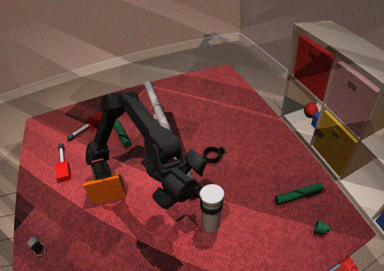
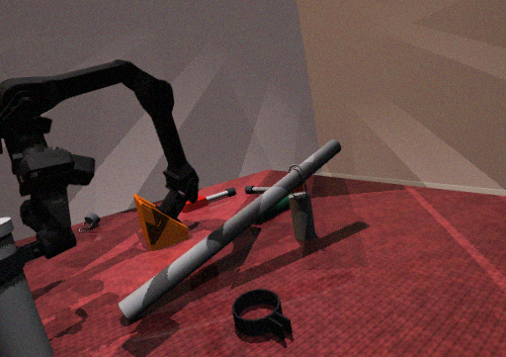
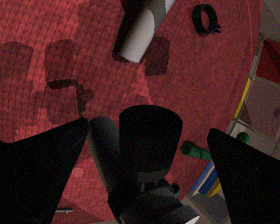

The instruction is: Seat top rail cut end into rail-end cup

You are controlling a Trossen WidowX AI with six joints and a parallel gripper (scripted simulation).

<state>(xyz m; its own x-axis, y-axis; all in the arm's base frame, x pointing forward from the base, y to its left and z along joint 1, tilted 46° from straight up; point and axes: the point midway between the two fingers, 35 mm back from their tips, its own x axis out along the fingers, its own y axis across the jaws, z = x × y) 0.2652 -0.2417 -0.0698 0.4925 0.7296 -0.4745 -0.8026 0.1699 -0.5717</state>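
The black rail-end cup lies 2 cm to the right of my gripper tip and 1 cm ahead of it. Round my gripper tip: green cap (38 cm ahead, 30 cm to the right, 13 cm below); then small grey post (44 cm to the left, 5 cm below, 1 cm ahead).
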